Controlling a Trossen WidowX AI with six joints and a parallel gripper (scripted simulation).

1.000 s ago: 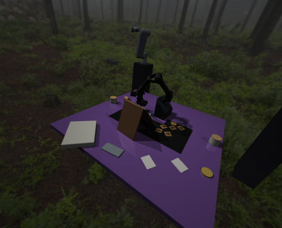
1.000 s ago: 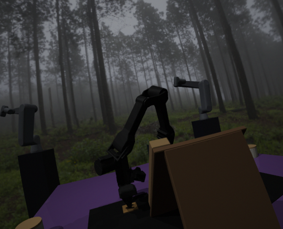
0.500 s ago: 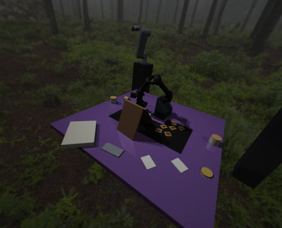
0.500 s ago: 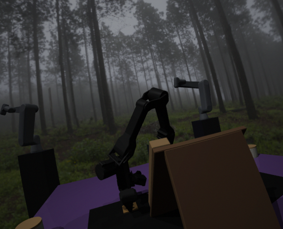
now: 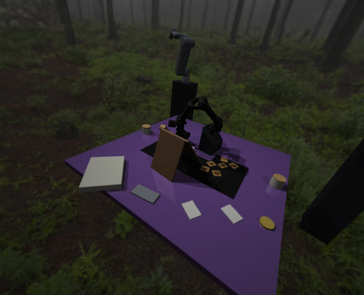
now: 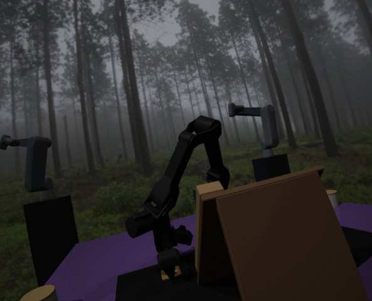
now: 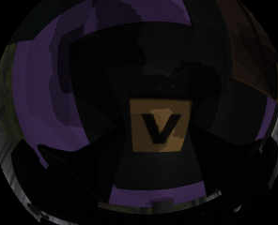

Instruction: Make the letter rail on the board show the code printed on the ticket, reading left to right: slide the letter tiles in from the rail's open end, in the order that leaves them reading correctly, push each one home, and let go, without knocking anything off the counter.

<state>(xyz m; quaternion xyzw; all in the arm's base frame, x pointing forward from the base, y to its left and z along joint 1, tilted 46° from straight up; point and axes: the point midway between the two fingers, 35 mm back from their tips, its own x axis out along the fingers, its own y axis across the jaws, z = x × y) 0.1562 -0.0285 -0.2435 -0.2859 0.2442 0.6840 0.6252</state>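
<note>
Now: gripper tip right at the tan letter tile marked v. Round my gripper tip: white ticket (130 mm ahead, 230 mm to the left, 80 mm above); black mat (40 mm ahead, 230 mm to the left); grey card (560 mm ahead, 270 mm to the left).
</note>
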